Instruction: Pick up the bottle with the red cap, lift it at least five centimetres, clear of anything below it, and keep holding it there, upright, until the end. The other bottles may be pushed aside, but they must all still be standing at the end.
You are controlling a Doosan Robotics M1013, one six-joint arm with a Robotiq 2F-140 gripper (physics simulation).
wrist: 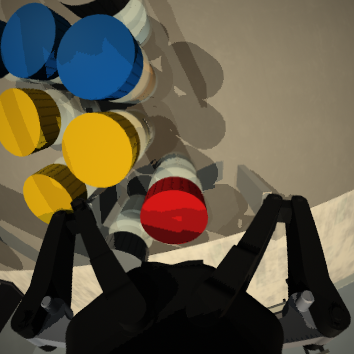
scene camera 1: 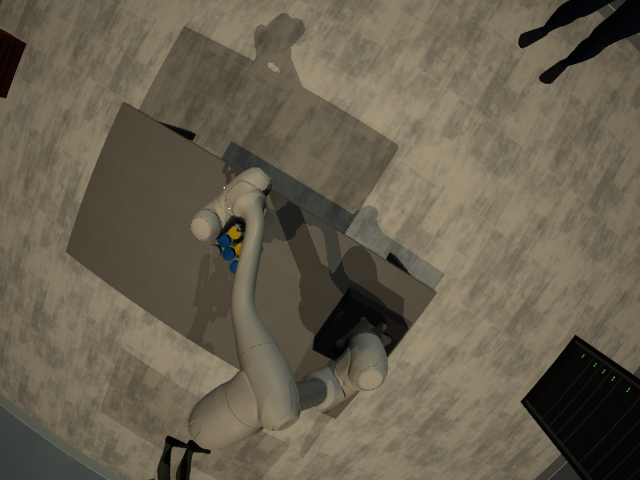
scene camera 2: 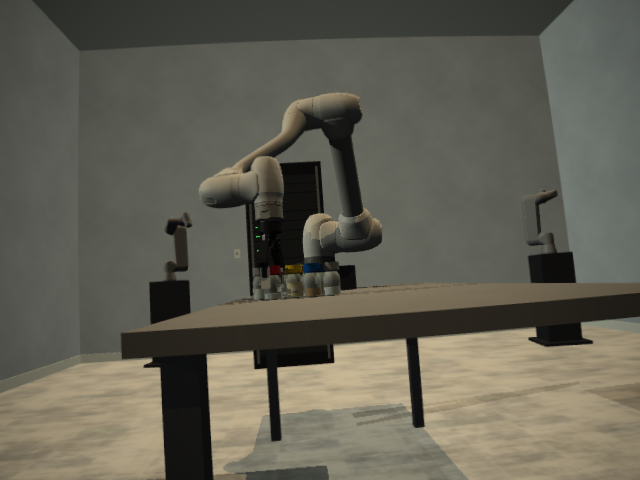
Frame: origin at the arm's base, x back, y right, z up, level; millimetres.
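Where they show: gripper, between the fingertips: [wrist: 176,179] [scene camera 2: 273,288]; arm's base, origin of its link: [scene camera 1: 363,341].
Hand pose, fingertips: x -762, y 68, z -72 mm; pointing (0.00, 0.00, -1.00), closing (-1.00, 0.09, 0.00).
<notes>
Things, the pixels of their centre, and the offset from my fingertips. Level surfaces: height alone.
- bottle with the red cap, middle of its body: [wrist: 174,189] [scene camera 2: 272,282] dx +2, dy +3, dz +17 mm
- dark-capped bottle, middle of its body: [wrist: 131,232] [scene camera 2: 261,283] dx +68, dy +57, dz +17 mm
- grey-capped bottle, middle of its body: [wrist: 112,5] [scene camera 2: 331,278] [scene camera 1: 218,248] dx +27, dy -183, dz +17 mm
- table, height of its surface: dz -35 mm
The bottle with the red cap [scene camera 2: 275,269] [wrist: 174,215] stands upright on the table at the edge of a group of bottles. It does not show in scene camera 1, where the arm covers that spot. My gripper [scene camera 2: 272,264] [wrist: 176,179] is open and empty, pointing down, with its fingertips around cap height in scene camera 2. In the wrist view the red cap lies between the two spread fingers, apart from both. A dark-capped bottle [wrist: 130,245] stands close beside it, on the left finger's side. How deep the fingertips reach beside the bottles is hard to tell.
Yellow-capped bottles [scene camera 1: 235,232] [scene camera 2: 293,269] [wrist: 97,150] stand close to the red one, one near the left finger. Blue-capped bottles [scene camera 1: 228,253] [scene camera 2: 312,267] [wrist: 97,57] stand behind them. A grey-capped bottle [scene camera 2: 331,266] stands at the group's end. The table [scene camera 1: 144,206] [scene camera 2: 413,310] edge is near.
</notes>
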